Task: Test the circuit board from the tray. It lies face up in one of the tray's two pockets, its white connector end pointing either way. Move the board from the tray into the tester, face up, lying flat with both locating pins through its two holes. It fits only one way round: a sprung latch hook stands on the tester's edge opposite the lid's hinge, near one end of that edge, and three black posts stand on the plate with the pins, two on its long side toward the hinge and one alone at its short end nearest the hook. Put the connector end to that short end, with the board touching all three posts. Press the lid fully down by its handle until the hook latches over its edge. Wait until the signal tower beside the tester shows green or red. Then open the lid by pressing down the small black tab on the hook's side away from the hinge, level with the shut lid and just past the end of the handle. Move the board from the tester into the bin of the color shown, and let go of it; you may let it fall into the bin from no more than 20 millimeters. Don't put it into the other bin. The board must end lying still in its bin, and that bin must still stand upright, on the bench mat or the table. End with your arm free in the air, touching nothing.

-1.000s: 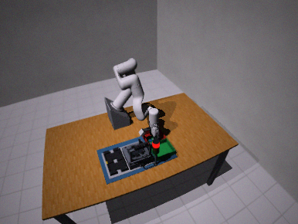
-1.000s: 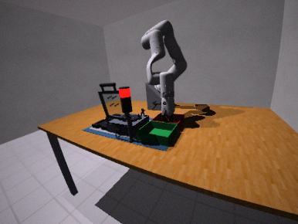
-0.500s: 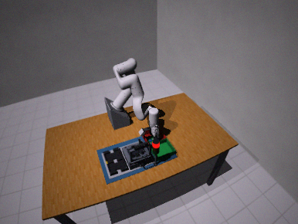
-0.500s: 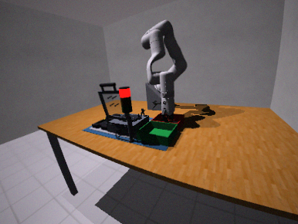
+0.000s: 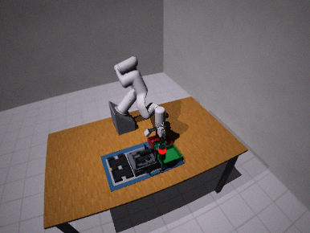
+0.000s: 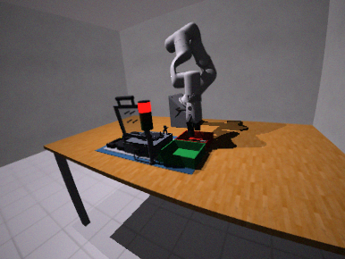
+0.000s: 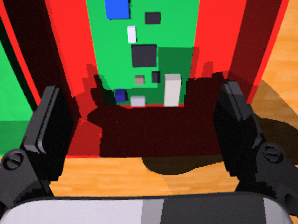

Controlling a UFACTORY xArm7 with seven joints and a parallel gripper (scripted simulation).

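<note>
My gripper is now 6 cm above the red bin. Round my hand: green circuit board 6 cm below; then grey tester plate 19 cm to the right, 12 cm ahead; then green bin 15 cm ahead, 6 cm below, 1 cm to the left.
</note>
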